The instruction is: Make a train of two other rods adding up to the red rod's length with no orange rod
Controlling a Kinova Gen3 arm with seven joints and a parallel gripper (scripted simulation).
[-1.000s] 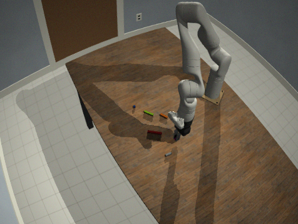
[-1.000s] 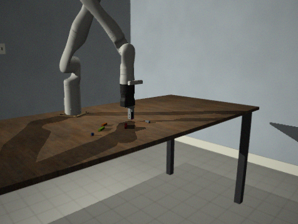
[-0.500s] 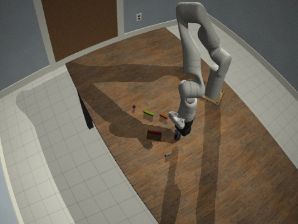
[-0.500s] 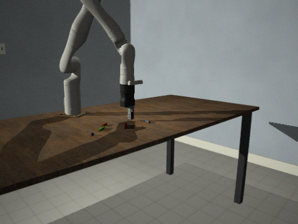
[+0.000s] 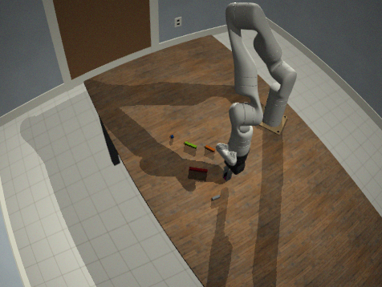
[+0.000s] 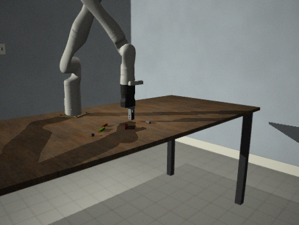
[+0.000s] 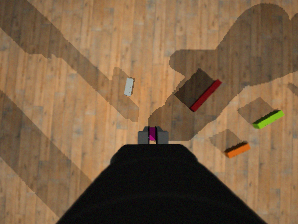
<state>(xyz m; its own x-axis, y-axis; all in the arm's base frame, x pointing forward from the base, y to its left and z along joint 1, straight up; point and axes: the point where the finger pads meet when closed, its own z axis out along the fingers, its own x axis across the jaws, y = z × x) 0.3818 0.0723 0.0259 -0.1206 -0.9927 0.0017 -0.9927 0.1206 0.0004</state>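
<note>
Right now the magenta rod is 1 cm below my hand. The rest, counted from my hand: orange rod 14 cm to the right, 5 cm behind, 3 cm below; then grey rod 8 cm ahead, 3 cm to the left, 3 cm below; then red rod 10 cm to the right, 5 cm ahead, 3 cm below.
</note>
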